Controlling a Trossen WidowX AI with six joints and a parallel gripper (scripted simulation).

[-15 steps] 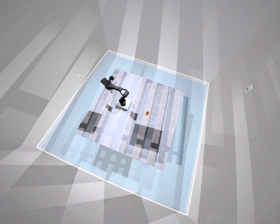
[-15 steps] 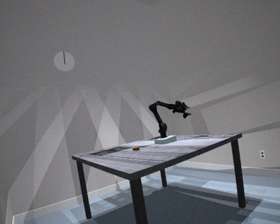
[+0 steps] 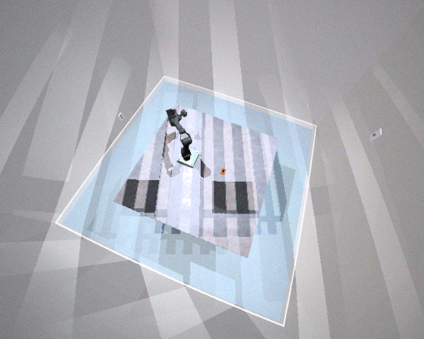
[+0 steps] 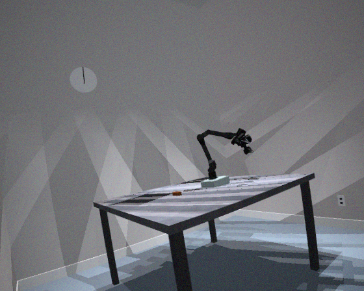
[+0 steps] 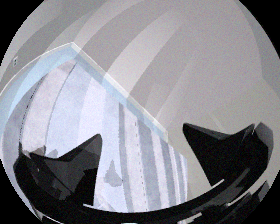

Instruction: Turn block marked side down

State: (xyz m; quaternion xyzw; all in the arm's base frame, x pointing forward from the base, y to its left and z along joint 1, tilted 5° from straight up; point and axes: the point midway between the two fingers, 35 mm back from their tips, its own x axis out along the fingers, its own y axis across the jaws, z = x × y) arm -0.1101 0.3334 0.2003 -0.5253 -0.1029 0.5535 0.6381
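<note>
Now: the block 47 cm ahead of my gripper tip, 42 cm to the right of it and 25 cm below it.
</note>
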